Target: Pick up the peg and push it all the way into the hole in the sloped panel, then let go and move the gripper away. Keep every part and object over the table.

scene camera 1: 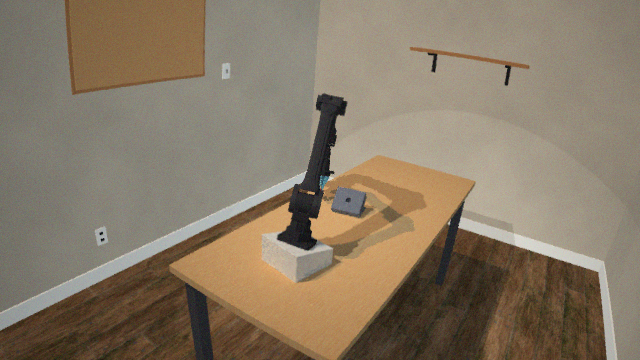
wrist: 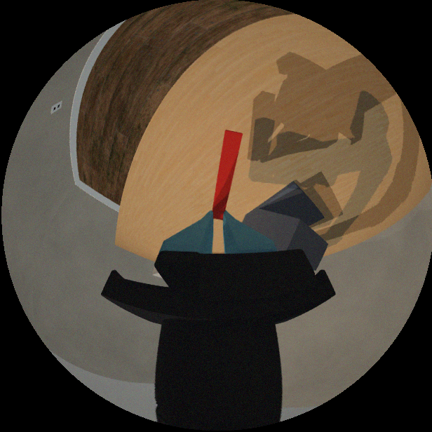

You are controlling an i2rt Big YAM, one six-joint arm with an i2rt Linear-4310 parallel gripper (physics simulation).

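Places are measured from the arm's base along level axes (x ahead, y left, z up), in centimetres.
Pixels of known places: arm's base, link origin: (scene camera 1: 296, 241).
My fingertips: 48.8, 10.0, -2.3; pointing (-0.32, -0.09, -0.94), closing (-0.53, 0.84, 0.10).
For each thing: its middle in the pictures, then the offset to it from my fingertips, as dx, dy, dz. "spot": a spot on its surface instead. Level surfaces: height alone.
- dark blue-grey block with the sloped panel, body centre: (scene camera 1: 349, 202) -0.3, -14.4, -1.9
- round hole, surface spot: (scene camera 1: 348, 200) spot: -1.1, -14.1, -0.7
- wooden table, surface height: dz -6.3
The red peg (wrist: 228, 172) is a long, thin bar. In the wrist view its near end is between the teal fingertips and the rest sticks out beyond them, over the wooden table. My gripper (wrist: 217, 214) (scene camera 1: 324, 182) is shut on the peg. In scene camera 1 the fingers show partly behind the arm, and the peg cannot be made out there. The dark blue-grey block with the sloped panel (scene camera 1: 348, 201) (wrist: 272, 227) stands on the table, to the right of the fingers in the wrist view. The round hole (scene camera 1: 348, 200) shows in the panel's face in scene camera 1. The peg is outside the block.
The arm stands on a pale block (scene camera 1: 297, 260) on the wooden table (scene camera 1: 280, 305) (wrist: 200, 100). The table's long edge and the floor beyond it (wrist: 135, 105) show at the upper left of the wrist view. Shadows of the arm lie around the sloped block.
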